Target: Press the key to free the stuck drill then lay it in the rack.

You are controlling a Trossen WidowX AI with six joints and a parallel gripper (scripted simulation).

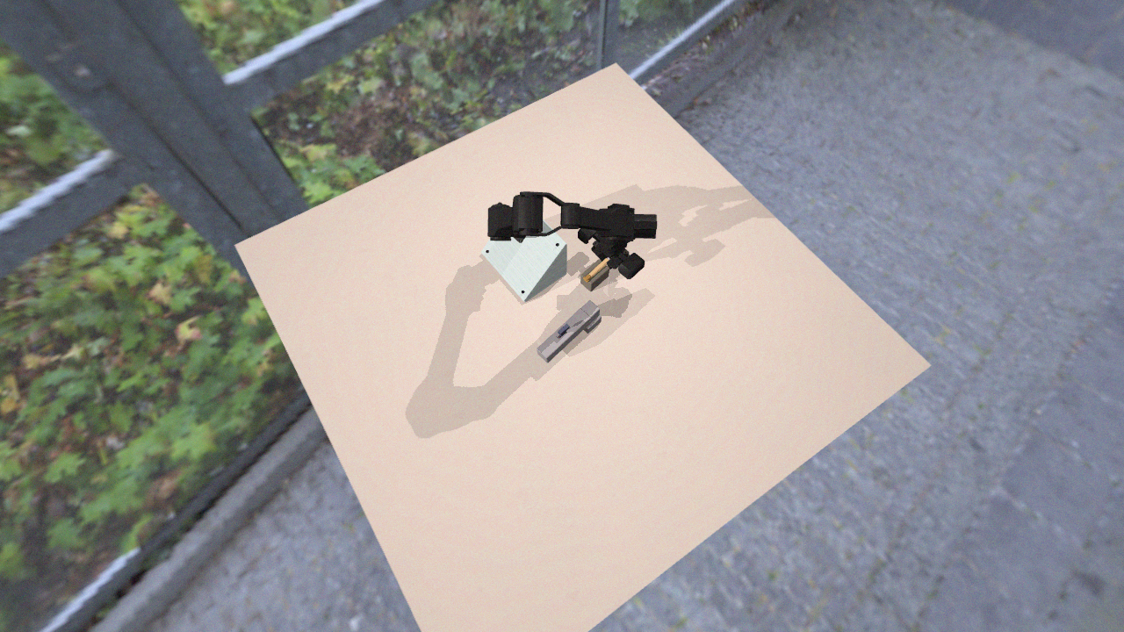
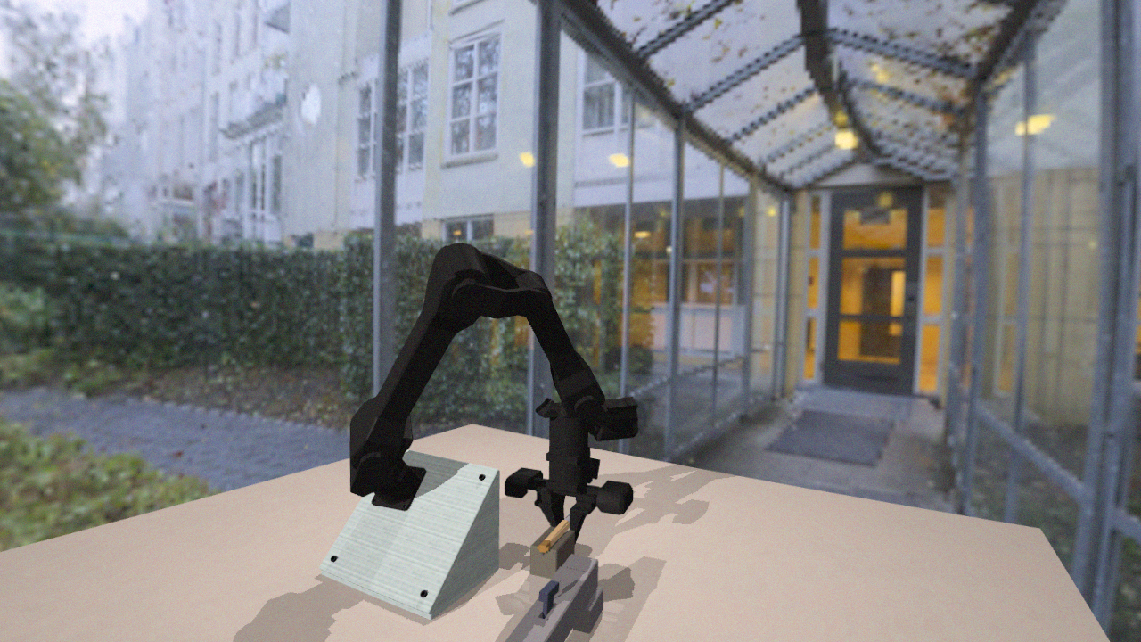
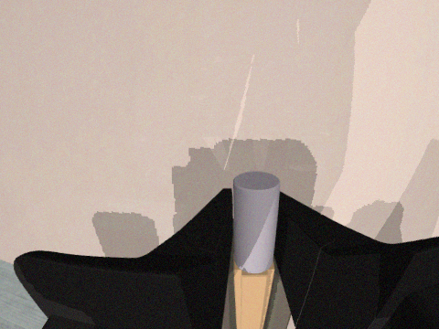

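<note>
My gripper tip is now 40 mm to the left of the drill and 30 mm below it. From my gripper tip the other things lie so: dark blue key (80 mm ahead, 240 mm to the right, 40 mm above); rack (50 mm to the right, 10 mm above).
</note>
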